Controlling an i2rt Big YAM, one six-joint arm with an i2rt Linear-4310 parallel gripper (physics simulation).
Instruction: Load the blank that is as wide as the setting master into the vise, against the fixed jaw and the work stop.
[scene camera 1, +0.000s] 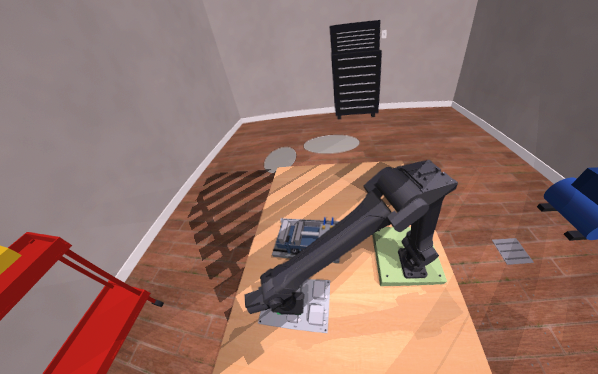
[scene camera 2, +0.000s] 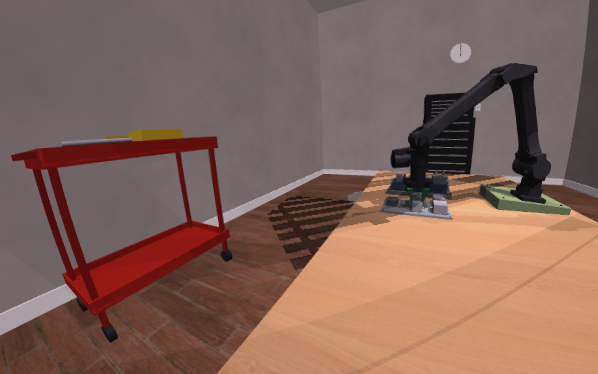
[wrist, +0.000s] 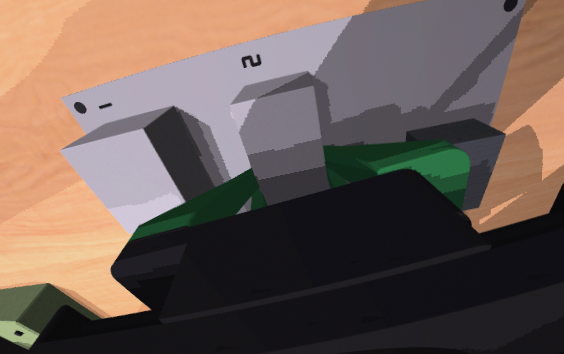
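Where they show: gripper, between the fingertips: (scene camera 1: 294, 308) (scene camera 2: 416, 203) (wrist: 290, 166); arm's base, origin of its link: (scene camera 1: 411, 263) (scene camera 2: 526, 198) (wrist: 3, 345).
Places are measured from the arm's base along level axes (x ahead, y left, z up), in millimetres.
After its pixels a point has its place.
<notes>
A grey tray (scene camera 1: 286, 324) {x 476, y 218, z -30 mm} (scene camera 2: 398, 209) {x 518, y 196, z -30 mm} (wrist: 210, 81) {x 418, y 219, z -30 mm} holds several grey blanks near the table's front left. My gripper (wrist: 290, 166) {x 450, y 167, z -10 mm} (scene camera 2: 418, 194) {x 450, y 167, z -10 mm} has green fingers and is down in the tray, shut on the grey blank (wrist: 280, 123) {x 452, y 199, z 7 mm} that stands under the mark "2". A wider blank (wrist: 136, 165) {x 378, y 198, z 6 mm} stands to its left, under the mark "1". A dark block (wrist: 431, 131) {x 537, y 160, z -23 mm}, the setting master, shows at the right edge. In scene camera 1 the arm's wrist (scene camera 1: 279, 297) {x 434, y 205, z 255 mm} hides the held blank. The blue vise (scene camera 1: 294, 234) (scene camera 2: 395, 183) {x 540, y -90, z 12 mm} stands behind the tray, with jaws apart.
Two blue pins (scene camera 1: 328, 220) {x 325, y -225, z 12 mm} stand at the vise's right end. The arm's green base plate (scene camera 1: 388, 260) {x 89, y -15, z 7 mm} lies at the right. A red cart (scene camera 2: 168, 142) (scene camera 1: 127, 297) stands on the floor to the left. A black tool cabinet (scene camera 1: 355, 70) is at the back wall.
</notes>
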